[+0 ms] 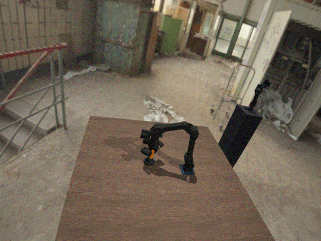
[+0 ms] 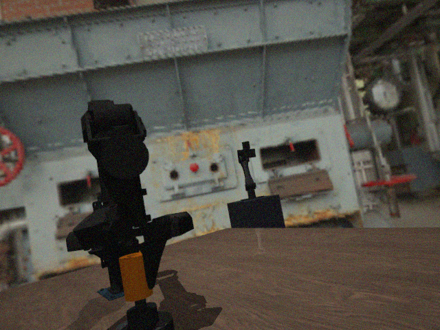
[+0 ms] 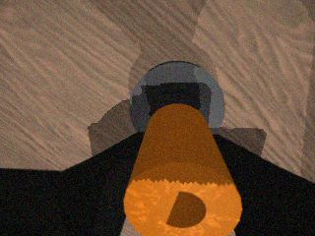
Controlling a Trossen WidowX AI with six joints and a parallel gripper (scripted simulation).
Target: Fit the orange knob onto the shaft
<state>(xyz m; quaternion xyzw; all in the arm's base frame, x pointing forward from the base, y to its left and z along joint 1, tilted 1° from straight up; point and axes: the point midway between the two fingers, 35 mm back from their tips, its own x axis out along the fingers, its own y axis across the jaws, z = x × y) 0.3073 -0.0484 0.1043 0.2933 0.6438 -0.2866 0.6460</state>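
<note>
Right now the orange knob is 2 cm above my gripper tip. Also, from my gripper tip: dark round pedestal (4 cm below).
</note>
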